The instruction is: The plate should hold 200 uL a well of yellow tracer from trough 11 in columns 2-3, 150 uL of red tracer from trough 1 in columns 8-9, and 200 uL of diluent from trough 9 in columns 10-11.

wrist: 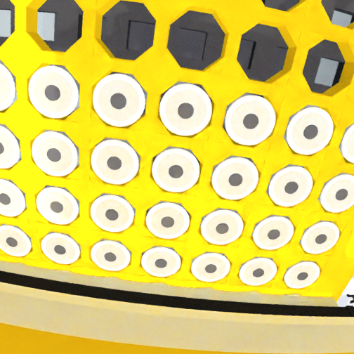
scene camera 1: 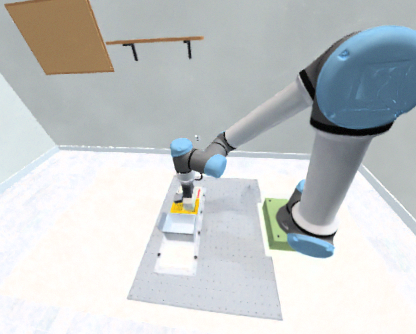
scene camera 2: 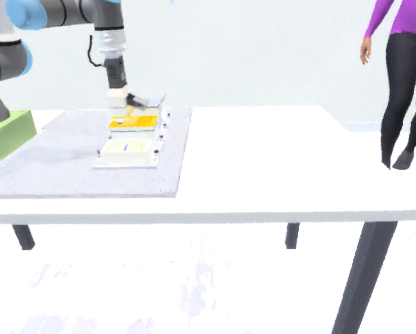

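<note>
The pipetting head (scene camera 1: 188,206) (scene camera 2: 119,115) is low over the yellow tip rack (scene camera 1: 175,207) (scene camera 2: 145,121) (wrist: 85,130). In the wrist view, several rows of white tips stand in the rack, with empty dark holes above them. The head's beige lower edge crosses the bottom of that view; its nozzles are hidden, so whether they carry tips cannot be told. The pale trough reservoir (scene camera 2: 127,155) stands beside the rack, with a blue strip (scene camera 2: 126,147). A red strip (scene camera 1: 199,193) shows near the head in scene camera 1. I cannot make out the well plate.
A pale open box (scene camera 1: 179,226) stands beside the rack, with a white base (scene camera 1: 177,257) beyond it on the grey perforated board (scene camera 1: 230,270) (scene camera 2: 60,175). The arm's green mount (scene camera 1: 275,225) (scene camera 2: 15,131) is at the side. A person (scene camera 2: 400,75) stands beyond the table.
</note>
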